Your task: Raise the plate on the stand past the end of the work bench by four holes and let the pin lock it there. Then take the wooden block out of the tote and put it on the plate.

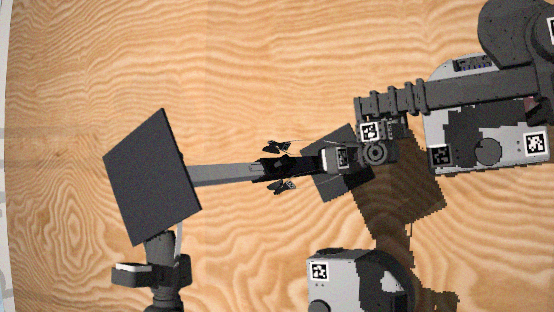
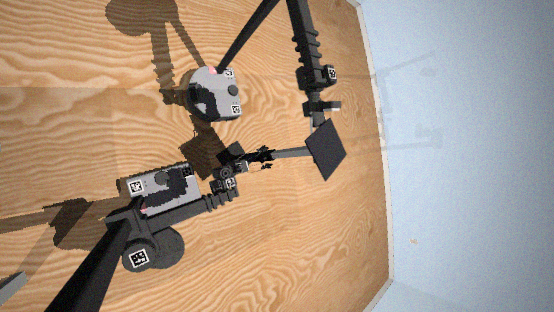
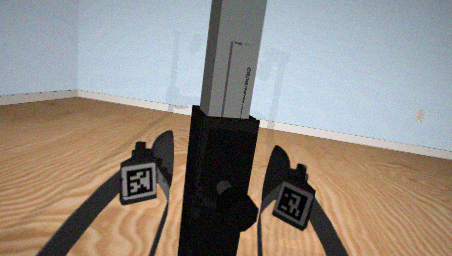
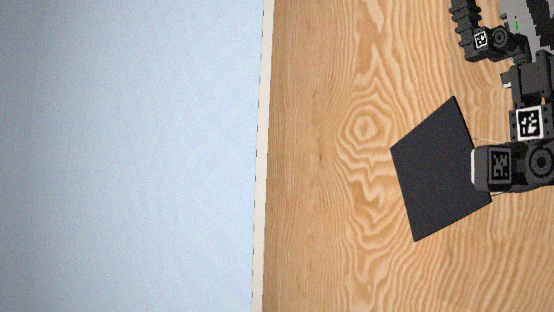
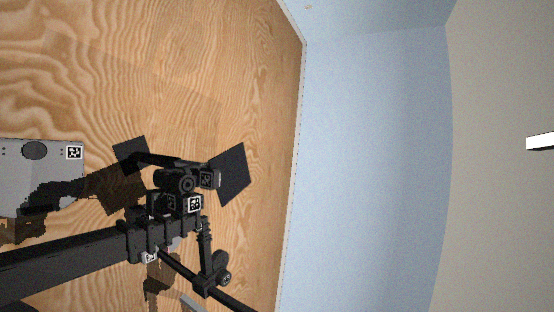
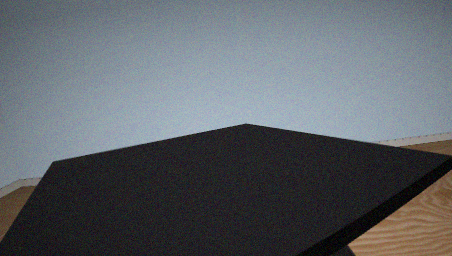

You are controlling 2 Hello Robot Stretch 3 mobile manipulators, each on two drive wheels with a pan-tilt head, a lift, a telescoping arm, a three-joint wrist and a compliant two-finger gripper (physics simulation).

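Note:
The dark square plate (image 1: 150, 175) (image 2: 326, 150) (image 4: 435, 170) (image 5: 232, 172) (image 6: 240, 200) sits on top of the stand's grey post (image 1: 220, 175) (image 3: 232, 65). The post rises from a black sleeve (image 3: 225, 140) with a round knob (image 3: 242, 212) on its side. r1's gripper (image 1: 272, 166) (image 2: 264, 157) (image 3: 220, 158) is open, one finger on each side of the sleeve, with gaps on both sides. r2's wrist (image 1: 165, 270) (image 2: 315, 106) is beside the plate; the plate hides its fingers. The wooden block and tote do not show.
The stand's dark foot (image 1: 327, 192) (image 5: 130, 147) is on the floor. r1's base (image 1: 490, 125) (image 2: 165, 185) and r2's base (image 1: 330, 280) (image 2: 215, 95) flank it. Both arms reach toward the stand. A blue wall (image 2: 465, 175) (image 4: 130, 150) stands beyond the plate.

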